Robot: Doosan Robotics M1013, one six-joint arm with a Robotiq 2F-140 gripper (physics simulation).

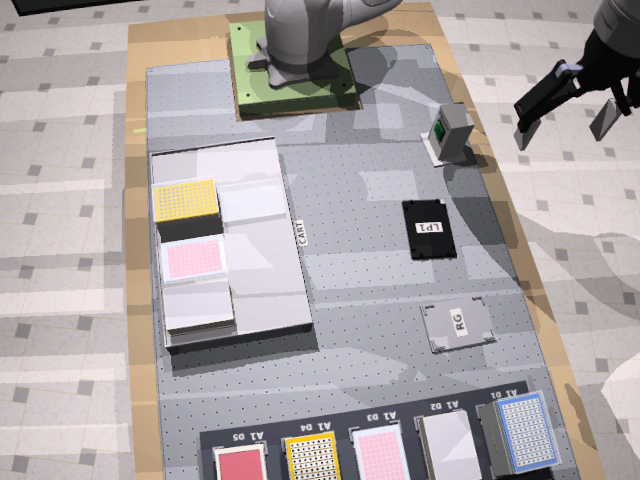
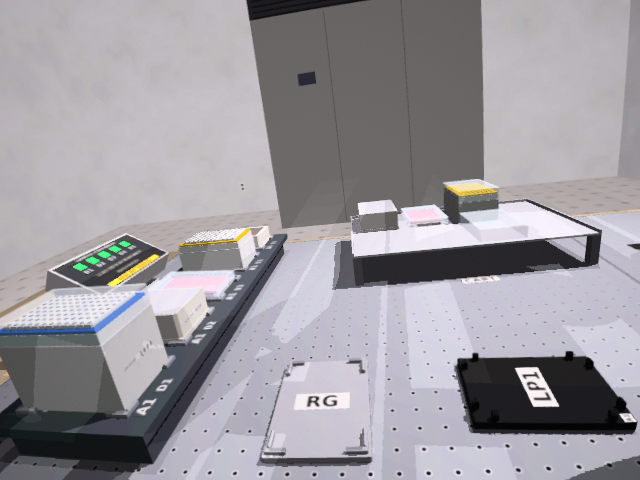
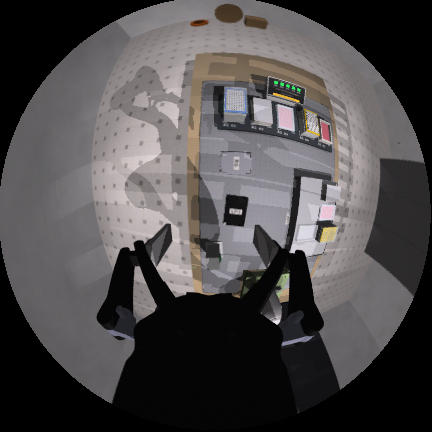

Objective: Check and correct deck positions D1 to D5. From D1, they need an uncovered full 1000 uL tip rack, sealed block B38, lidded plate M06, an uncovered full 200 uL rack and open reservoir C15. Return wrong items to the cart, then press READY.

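Places are measured from the arm's base along level axes (x ahead, y left, z up), in metres.
Pixels of known places: gripper, fingertip midpoint: (image 1: pixel 557 138) (image 3: pixel 212 233); arm's base, origin of the base link: (image 1: pixel 296 58).
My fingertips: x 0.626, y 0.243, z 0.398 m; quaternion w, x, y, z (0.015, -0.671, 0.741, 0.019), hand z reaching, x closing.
Observation:
Ahead of a thing's pixels: the offset from my fingertips to its top centre. "spot": to the spot under its first point. Level surfaces: height alone.
My gripper (image 1: pixel 564 131) (image 3: pixel 212 233) is open and empty, high beyond the table's right side. On the deck @(dz -0.387 m) (image 1: pixel 343 421), D1 holds a blue-topped tip rack @(dx +0.391, dy -0.101, dz -0.283 m) (image 1: pixel 528 432) (image 2: pixel 72 310) (image 3: pixel 235 101) with a clear cover over it. D2 holds a white block @(dx +0.376, dy -0.224, dz -0.345 m) (image 1: pixel 450 441) (image 2: pixel 178 312). D3 holds a pink plate @(dx +0.363, dy -0.348, dz -0.364 m) (image 1: pixel 381 454) (image 2: pixel 193 283) with a clear lid. D4 holds a yellow-edged rack @(dx +0.346, dy -0.471, dz -0.322 m) (image 1: pixel 312 457) (image 2: pixel 217 248), apparently uncovered. D5 holds a red-filled reservoir @(dx +0.330, dy -0.594, dz -0.355 m) (image 1: pixel 240 465) (image 3: pixel 325 132). Item codes are unreadable. The sloped panel @(spot: dx +0.506, dy -0.353, dz -0.315 m) (image 2: pixel 108 260) (image 3: pixel 286 90) shows green lights and a yellow bar.
The cart @(dx -0.158, dy -0.522, dz -0.370 m) (image 1: pixel 266 263) (image 3: pixel 306 200) bears a covered yellow rack @(dx -0.217, dy -0.586, dz -0.306 m) (image 1: pixel 186 200) (image 2: pixel 471 198), a pink plate @(dx -0.109, dy -0.594, dz -0.360 m) (image 1: pixel 194 259), a white block @(dx -0.002, dy -0.602, dz -0.334 m) (image 1: pixel 197 305) and a loose clear lid @(dx -0.207, dy -0.451, dz -0.351 m) (image 1: pixel 253 201). Pads LP1 @(dx -0.086, dy -0.075, dz -0.416 m) (image 1: pixel 431 245) and RG @(dx +0.141, dy -0.092, dz -0.422 m) (image 1: pixel 439 330), plus a grey box @(dx -0.292, dy +0.048, dz -0.306 m) (image 1: pixel 454 131) with a green face, stand right.

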